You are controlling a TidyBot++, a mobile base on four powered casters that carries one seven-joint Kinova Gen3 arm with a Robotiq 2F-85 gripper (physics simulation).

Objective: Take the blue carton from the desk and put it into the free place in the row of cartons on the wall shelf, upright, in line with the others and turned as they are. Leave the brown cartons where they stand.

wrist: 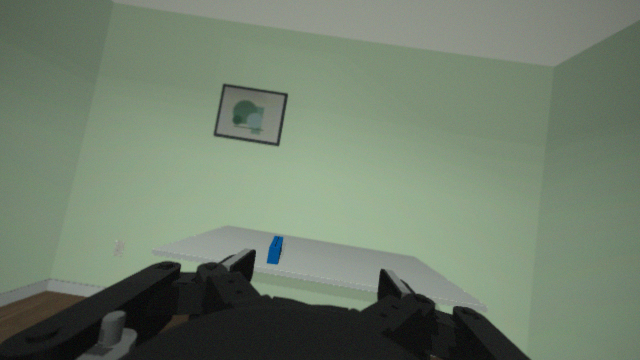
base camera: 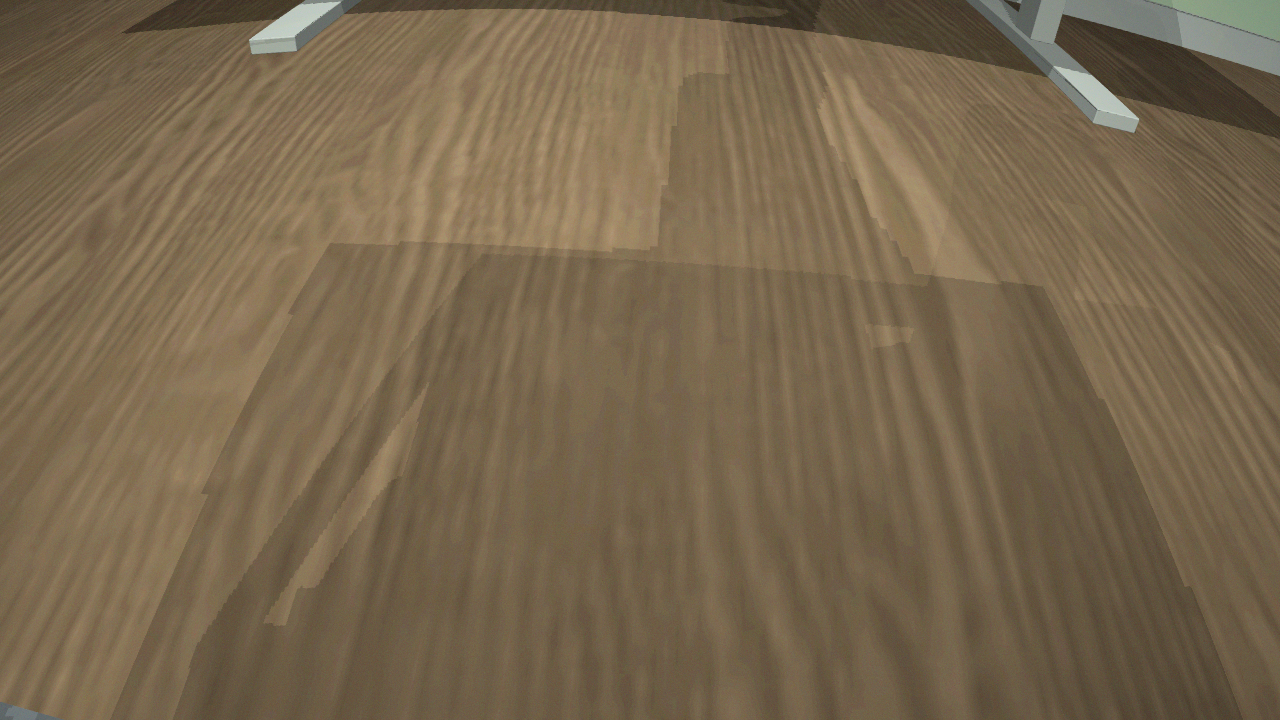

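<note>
The blue carton [wrist: 274, 250] stands on the white desk [wrist: 345, 257], left of the desk's middle in the wrist view, near its front edge. My gripper [wrist: 315, 273] is open, with nothing between its fingers. The carton shows beyond the gripper, just right of the left fingertip, with a stretch of distance between them. The desk's two feet [base camera: 290, 28] [base camera: 1093, 96] show at the top of the base camera view. The wall shelf and the brown cartons do not show in either view.
A framed picture [wrist: 251, 115] hangs on the green wall [wrist: 400, 150] above the desk. A wall socket [wrist: 118, 248] is left of the desk. The wooden floor [base camera: 537, 161] lies between the base and the desk's feet, with shadows on it.
</note>
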